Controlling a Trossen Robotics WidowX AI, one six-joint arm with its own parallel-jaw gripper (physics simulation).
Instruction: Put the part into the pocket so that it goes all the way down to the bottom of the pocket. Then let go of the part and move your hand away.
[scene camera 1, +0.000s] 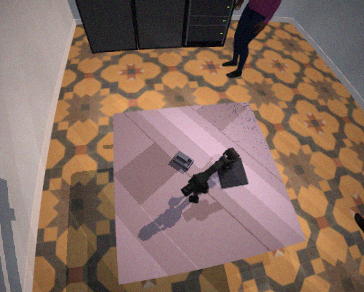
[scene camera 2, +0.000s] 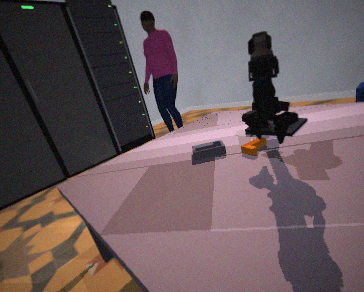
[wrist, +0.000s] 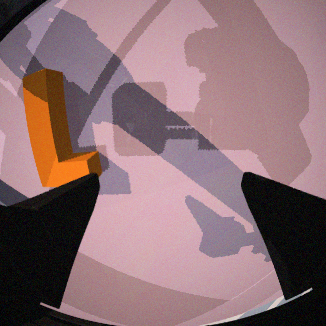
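Seen in the pictures: gripper, between the fingertips: (scene camera 1: 194, 192) (scene camera 2: 270, 140) (wrist: 171, 180); arm's base, origin of its link: (scene camera 1: 225, 166) (scene camera 2: 262, 125).
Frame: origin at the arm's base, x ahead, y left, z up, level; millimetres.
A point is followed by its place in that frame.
The orange L-shaped part (scene camera 2: 253, 146) @(x 284, y 40, z 8 mm) (wrist: 39, 132) @(x 236, y 25, z 6 mm) lies on the table; it cannot be made out in scene camera 1. My gripper (scene camera 2: 270, 139) @(x 319, y 111, z 45 mm) (wrist: 171, 180) @(x 319, y 111, z 45 mm) is wide open and empty, low over the table beside the part. In the wrist view the part is left of the gap between the fingers, its short leg's end close to the left fingertip; whether they touch is unclear. The grey block with the pocket (scene camera 1: 183, 160) @(x 291, y -157, z -2 mm) (scene camera 2: 209, 150) @(x 328, y -132, z 7 mm) sits apart from the part, to its left in scene camera 2. The pocket's bottom is hidden.
The arm's dark base plate (scene camera 1: 237, 176) @(x -55, y 103, z -6 mm) (scene camera 2: 297, 127) @(x 22, y 157, z -11 mm) stands on the pink table (scene camera 1: 145, 250) @(x 746, y 349, z -24 mm) (scene camera 2: 165, 260) @(x 807, y 7, z -24 mm), behind the part in scene camera 2. Arm shadows cross the table. A person (scene camera 1: 243, 40) (scene camera 2: 162, 60) stands on the floor beyond, near dark server cabinets (scene camera 1: 160, 25) (scene camera 2: 45, 95).
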